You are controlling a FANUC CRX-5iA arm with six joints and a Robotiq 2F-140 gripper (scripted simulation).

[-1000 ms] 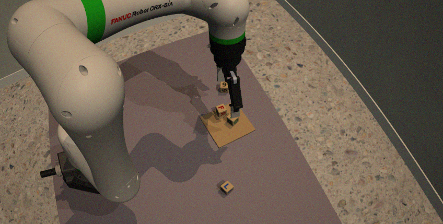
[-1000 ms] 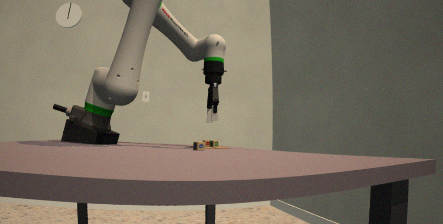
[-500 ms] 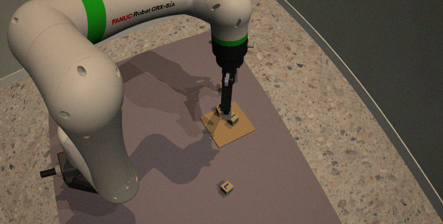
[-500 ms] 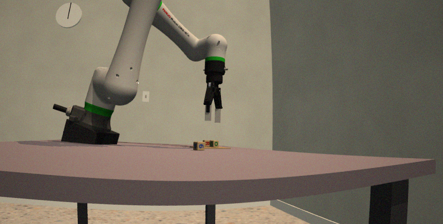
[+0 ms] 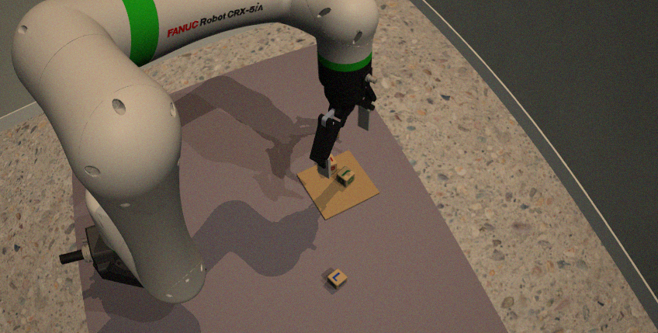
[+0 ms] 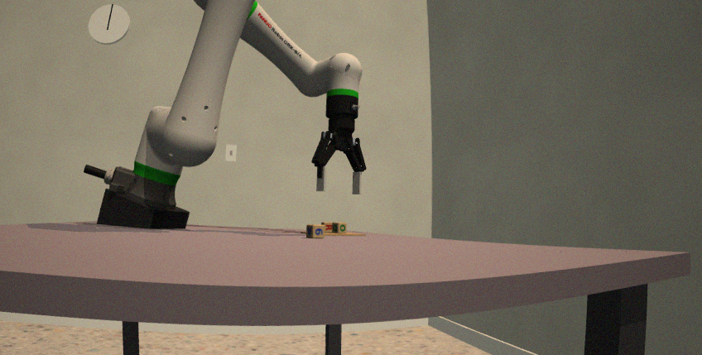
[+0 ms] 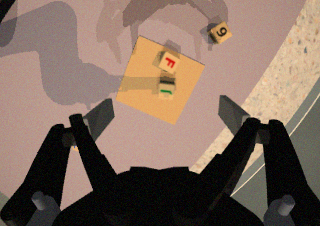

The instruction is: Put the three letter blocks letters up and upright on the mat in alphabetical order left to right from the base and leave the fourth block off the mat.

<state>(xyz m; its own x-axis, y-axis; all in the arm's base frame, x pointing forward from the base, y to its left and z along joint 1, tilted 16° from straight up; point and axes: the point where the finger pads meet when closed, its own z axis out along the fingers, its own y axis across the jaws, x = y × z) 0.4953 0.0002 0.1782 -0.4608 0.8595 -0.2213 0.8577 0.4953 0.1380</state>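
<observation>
My gripper is now 11 cm above the green-lettered block. Round my hand: tan mat (12 cm below, 2 cm behind); block marked 9 (14 cm to the left, 11 cm below, 4 cm ahead); red-lettered block (11 cm below, 5 cm to the left, 2 cm behind).
</observation>
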